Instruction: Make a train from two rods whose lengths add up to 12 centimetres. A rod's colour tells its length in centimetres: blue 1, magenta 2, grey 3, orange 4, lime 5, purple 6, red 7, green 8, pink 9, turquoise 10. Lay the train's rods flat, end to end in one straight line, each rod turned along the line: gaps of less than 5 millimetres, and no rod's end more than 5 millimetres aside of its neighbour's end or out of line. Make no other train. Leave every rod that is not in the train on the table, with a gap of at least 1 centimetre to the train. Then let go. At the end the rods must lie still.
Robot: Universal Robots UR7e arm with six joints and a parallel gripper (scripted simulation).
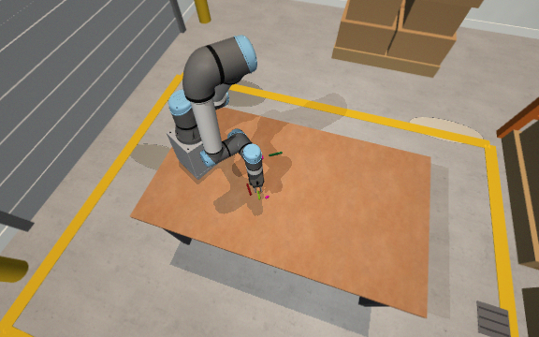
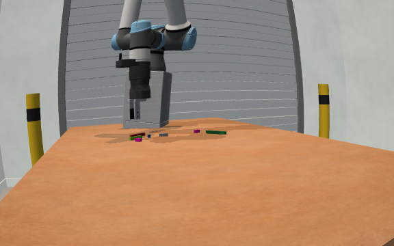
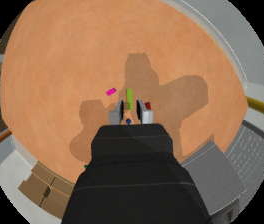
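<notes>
Now: the lime rod 80 mm below my hand. Round my hand: red rod (60 mm behind, 20 mm to the left, 80 mm below); blue rod (20 mm behind, 50 mm to the left, 80 mm below); grey rod (20 mm behind, 110 mm to the left, 80 mm below).
</notes>
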